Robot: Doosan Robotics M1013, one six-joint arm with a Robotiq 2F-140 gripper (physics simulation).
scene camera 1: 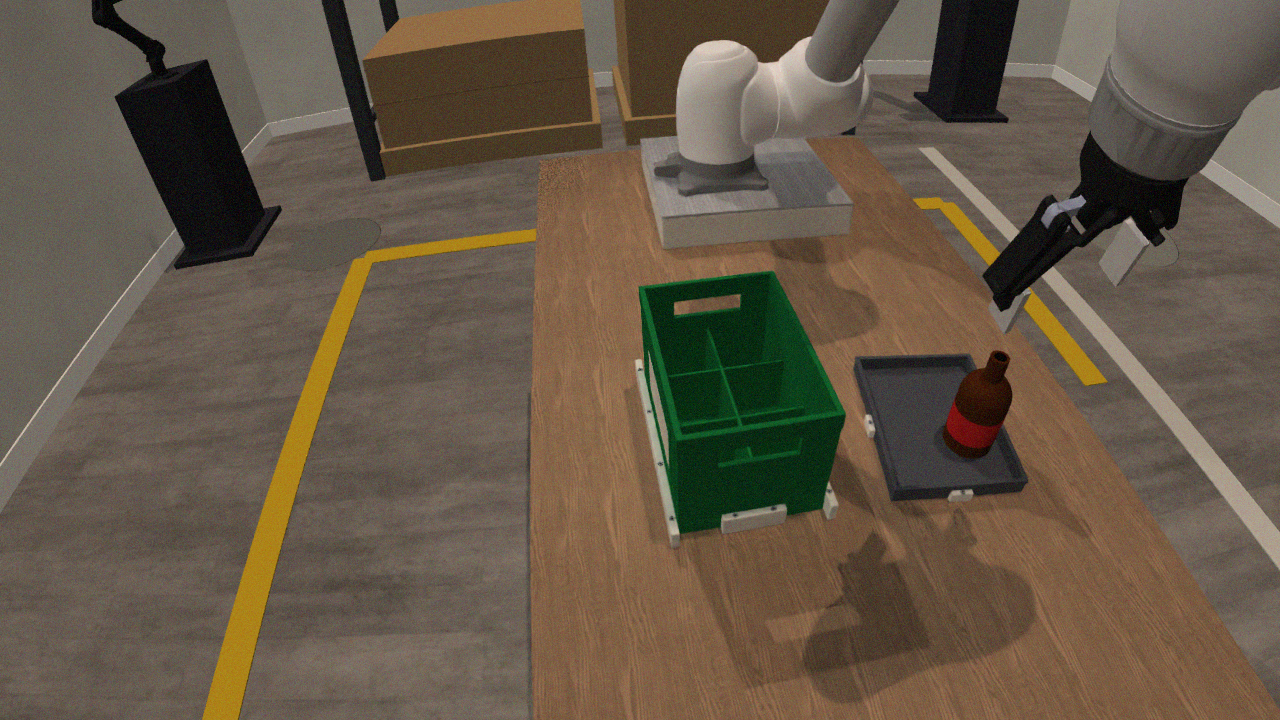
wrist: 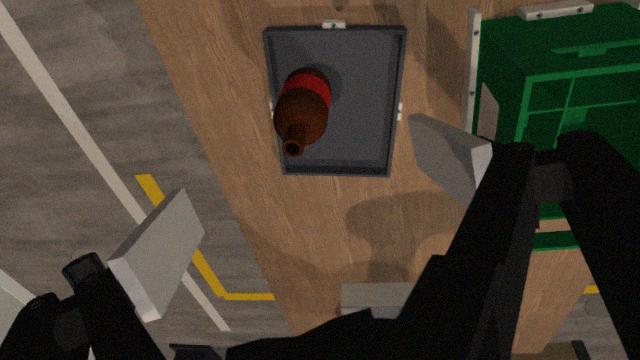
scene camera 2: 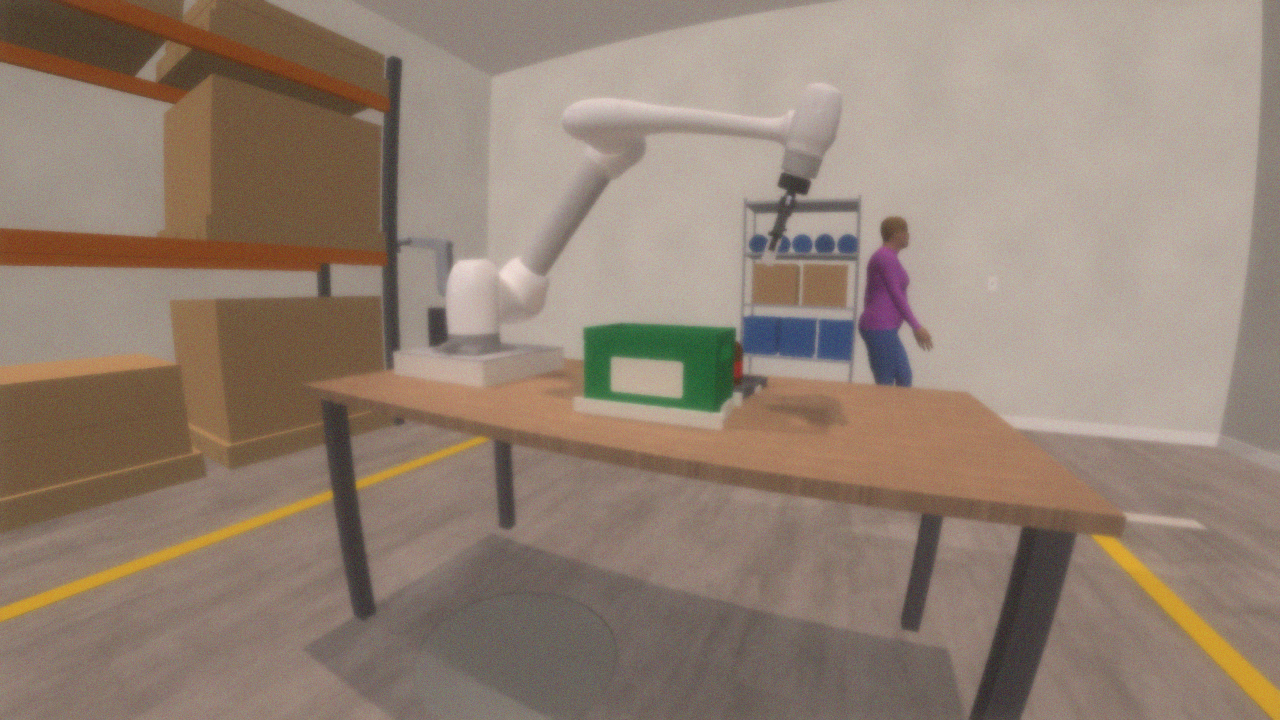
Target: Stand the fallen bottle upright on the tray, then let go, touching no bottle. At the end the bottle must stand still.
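Places are measured from the arm's base along level axes (x ahead, y left, z up), in centimetres.
Where they show: gripper, fingertip midpoint: point(scene camera 1: 1056, 296) point(wrist: 301, 176) point(scene camera 2: 768, 259); arm's base, link origin: point(scene camera 1: 716, 173) point(scene camera 2: 474, 351).
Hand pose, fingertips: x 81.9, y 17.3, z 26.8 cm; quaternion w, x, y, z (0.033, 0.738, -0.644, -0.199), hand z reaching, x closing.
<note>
Things, the pixels of their top centre, and the offset from my fingertips. Level surfaces: height alone.
- brown bottle with a red band, top centre: point(wrist: 292, 148) point(scene camera 1: 1000, 357) point(scene camera 2: 730, 327) dz -17.9, dx -10.5, dy +5.6 cm
- dark grey tray, top centre: point(scene camera 1: 937, 414) point(wrist: 334, 114) point(scene camera 2: 712, 377) dz -31.4, dx -14.0, dy +1.7 cm
- green crate with dividers, top centre: point(scene camera 1: 732, 343) point(wrist: 587, 177) point(scene camera 2: 662, 327) dz -16.4, dx -16.7, dy -28.4 cm
- wooden table, surface height: dz -34.0 cm
The brown bottle with a red band point(scene camera 1: 978, 404) point(scene camera 2: 738, 363) point(wrist: 302, 112) stands upright on its base on the dark grey tray point(scene camera 1: 904, 398) point(scene camera 2: 757, 383) point(wrist: 365, 100), towards the tray's long side away from the crate. In scene camera 2 the green crate hides most of it. My gripper point(scene camera 1: 1066, 282) point(scene camera 2: 770, 254) point(wrist: 301, 176) is wide open, with nothing between its pads. It hangs tilted above the bottle, clear of the bottle's neck and apart from it. In the wrist view the bottle's mouth lies above the gap between the two pads.
A green crate with dividers point(scene camera 1: 747, 479) point(scene camera 2: 659, 335) point(wrist: 527, 65) stands beside the tray, held by white strips on the wooden table point(scene camera 1: 590, 447) point(scene camera 2: 859, 447) point(wrist: 240, 90). The arm's base stands on a pale block point(scene camera 1: 756, 223) point(scene camera 2: 478, 364) at the table's far end. A person point(scene camera 2: 886, 295) is behind the table.
</note>
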